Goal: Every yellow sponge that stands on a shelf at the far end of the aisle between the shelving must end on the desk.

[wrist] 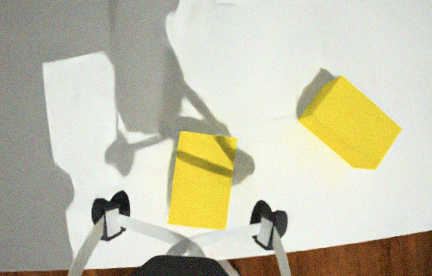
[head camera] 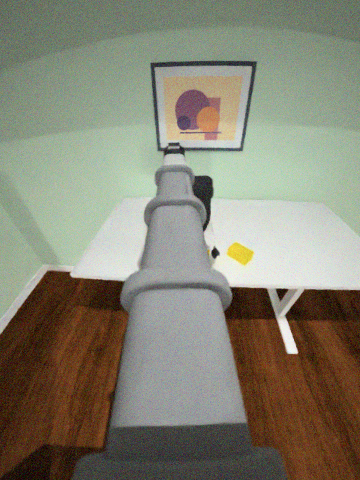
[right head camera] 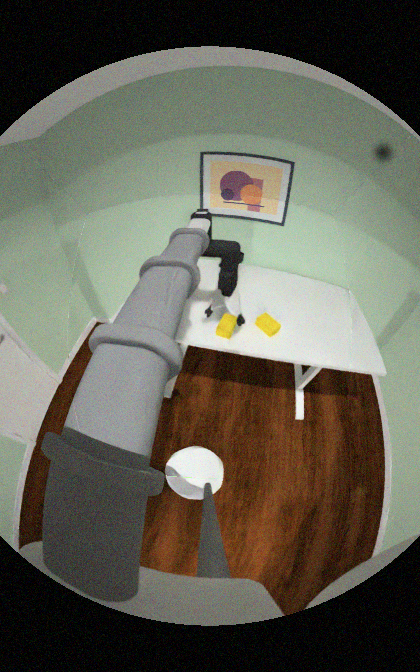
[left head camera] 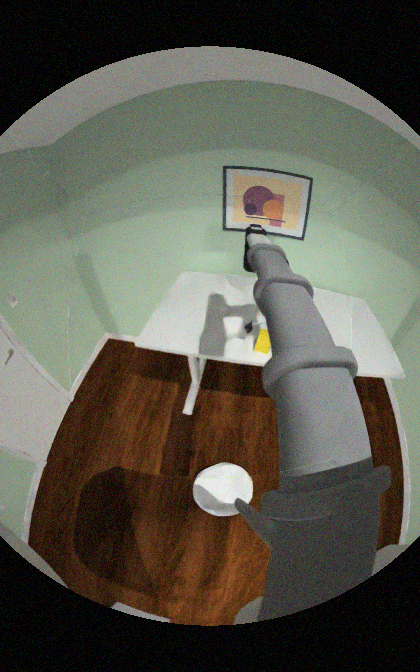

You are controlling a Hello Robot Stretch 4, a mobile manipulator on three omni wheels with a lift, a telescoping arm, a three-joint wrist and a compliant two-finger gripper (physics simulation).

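Places are measured from the robot's base along level axes (x ahead, y left, z up), in millimetres.
Where they show: gripper, fingertip midpoint: (wrist: 191,212).
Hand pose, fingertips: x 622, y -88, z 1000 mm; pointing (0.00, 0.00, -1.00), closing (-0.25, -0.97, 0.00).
Each offset is from my fingertips to the top centre of the thing. Level surfaces: height alone.
One yellow sponge {dx +24, dy -15, dz -33 mm} (right head camera: 227,327) (wrist: 202,185) (left head camera: 263,341) lies on the white desk {dz -78 mm} (head camera: 300,240) (left head camera: 165,325) (right head camera: 330,325) (wrist: 300,215) near its front edge. A second yellow sponge {dx +55, dy -205, dz -33 mm} (head camera: 240,253) (right head camera: 268,325) (wrist: 350,125) lies at an angle on the desk to the right of the first; the arm hides it in the left head view. My gripper (right head camera: 224,316) (wrist: 191,212) is open and empty above the desk, its fingertips apart on either side of the first sponge's near end in the wrist view. The shelving does not show.
The telescoping arm (head camera: 175,350) reaches out over the desk and hides part of it. A framed picture (head camera: 203,107) hangs on the green wall behind. A round white object (left head camera: 223,489) (right head camera: 194,472) shows low in both side head views. Desk legs (head camera: 285,330) stand on the wooden floor.
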